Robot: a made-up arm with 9 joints.
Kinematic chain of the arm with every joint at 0, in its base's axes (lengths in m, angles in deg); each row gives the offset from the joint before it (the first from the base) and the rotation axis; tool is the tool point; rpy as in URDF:
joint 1: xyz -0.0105 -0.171 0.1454 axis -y
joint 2: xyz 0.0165 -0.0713 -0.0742 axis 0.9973 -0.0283 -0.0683
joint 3: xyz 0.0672 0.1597 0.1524 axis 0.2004 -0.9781 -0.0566
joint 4: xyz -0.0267 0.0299 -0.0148 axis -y
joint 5: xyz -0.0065 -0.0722 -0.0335 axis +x
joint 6: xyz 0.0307 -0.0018 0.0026 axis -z
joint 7: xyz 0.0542 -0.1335 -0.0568 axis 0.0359 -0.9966 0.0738
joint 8: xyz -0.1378 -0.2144 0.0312 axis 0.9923 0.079 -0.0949
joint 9: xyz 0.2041 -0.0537 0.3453 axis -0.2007 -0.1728 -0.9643
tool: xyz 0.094 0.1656 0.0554 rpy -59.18 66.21 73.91
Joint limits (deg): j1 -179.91..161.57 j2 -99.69..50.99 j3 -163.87..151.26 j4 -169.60..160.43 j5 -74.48..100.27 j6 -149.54..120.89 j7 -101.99..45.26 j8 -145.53..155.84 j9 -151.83..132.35
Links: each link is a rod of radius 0.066 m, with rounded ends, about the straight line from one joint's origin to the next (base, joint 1, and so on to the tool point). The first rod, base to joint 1, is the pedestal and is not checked.
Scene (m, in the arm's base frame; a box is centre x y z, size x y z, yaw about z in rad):
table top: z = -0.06
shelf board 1: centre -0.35 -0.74 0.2 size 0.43 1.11 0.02 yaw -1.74
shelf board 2: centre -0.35 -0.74 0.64 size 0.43 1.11 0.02 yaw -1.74
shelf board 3: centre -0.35 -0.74 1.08 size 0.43 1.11 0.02 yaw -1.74
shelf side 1: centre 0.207 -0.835 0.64 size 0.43 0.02 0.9 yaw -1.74
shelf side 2: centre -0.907 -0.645 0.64 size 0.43 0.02 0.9 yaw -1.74
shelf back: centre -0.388 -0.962 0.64 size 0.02 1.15 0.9 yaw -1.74
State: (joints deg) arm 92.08 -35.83 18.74 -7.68 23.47 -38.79 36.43 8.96 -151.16
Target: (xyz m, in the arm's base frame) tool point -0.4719 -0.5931 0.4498
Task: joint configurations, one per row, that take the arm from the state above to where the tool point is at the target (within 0.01 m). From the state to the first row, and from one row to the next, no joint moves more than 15 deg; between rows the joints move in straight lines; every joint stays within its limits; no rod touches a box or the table.
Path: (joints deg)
1: 99.36 -33.60 20.17 -4.21 17.70 -41.85 33.16 20.92 -151.83

